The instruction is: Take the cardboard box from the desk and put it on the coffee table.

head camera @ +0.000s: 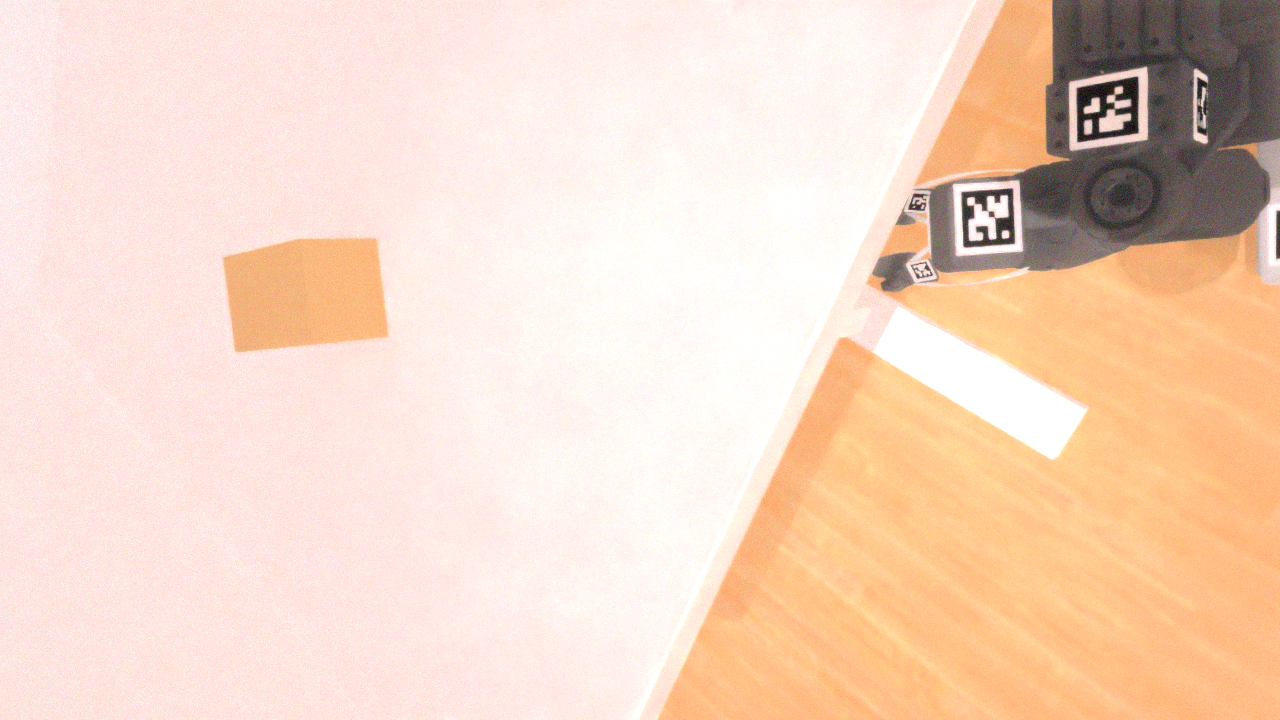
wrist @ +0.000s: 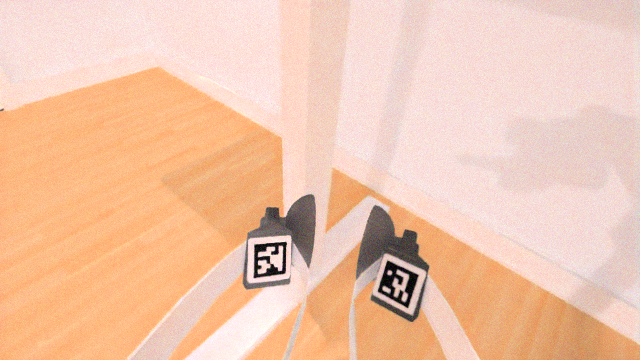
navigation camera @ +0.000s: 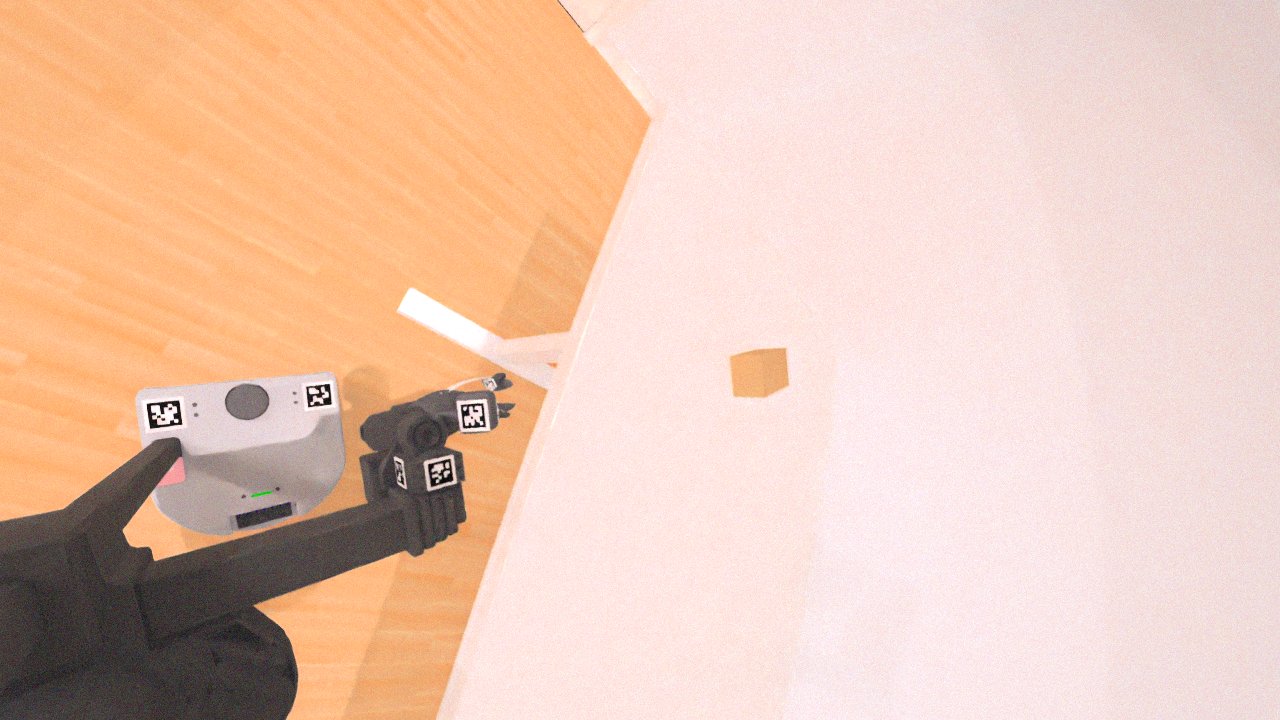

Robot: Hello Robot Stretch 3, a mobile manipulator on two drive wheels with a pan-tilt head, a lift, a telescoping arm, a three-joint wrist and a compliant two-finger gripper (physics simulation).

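Where they show: gripper, fingertip midpoint: (wrist: 339, 225) (navigation camera: 508, 393); robot's base at its link origin: (navigation camera: 247, 399).
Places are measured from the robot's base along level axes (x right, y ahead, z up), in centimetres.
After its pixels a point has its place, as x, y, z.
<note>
The cardboard box (head camera: 306, 295) @(52.1, -0.2, 100.0) (navigation camera: 759, 373) @(52.1, 0.0, 99.5) is a plain orange-brown block resting on the pale desk (head camera: 537, 447) @(39.5, 8.7, 95.0) (navigation camera: 662, 501) @(34.4, -12.9, 95.0), well in from the edge. It does not show in the wrist view. My gripper (head camera: 895, 243) @(37.2, -1.7, 58.0) (navigation camera: 506, 395) @(37.2, -1.7, 58.0) (wrist: 339, 225) @(37.2, -1.7, 58.0) is partly open, with a narrow gap and no object between its fingers. It is beside the desk's near edge, apart from the box, with the desk leg and floor in front of it in the wrist view. The coffee table does not show in these views.
A desk leg (wrist: 305, 100) @(63.8, 5.8, 51.6) stands just ahead of the fingers, with its white foot (head camera: 984, 385) (navigation camera: 443, 317) (wrist: 260, 320) along the wooden floor (head camera: 1029, 582) @(44.4, 44.7, 0.1) (navigation camera: 223, 223) @(-1.8, 41.3, 0.0) (wrist: 125, 200) @(82.5, 64.9, 0.0). A pale wall (wrist: 500, 75) @(95.8, -29.6, 47.0) is behind it. My base (navigation camera: 268, 447) @(2.5, -9.6, 16.0) is beside the arm.
</note>
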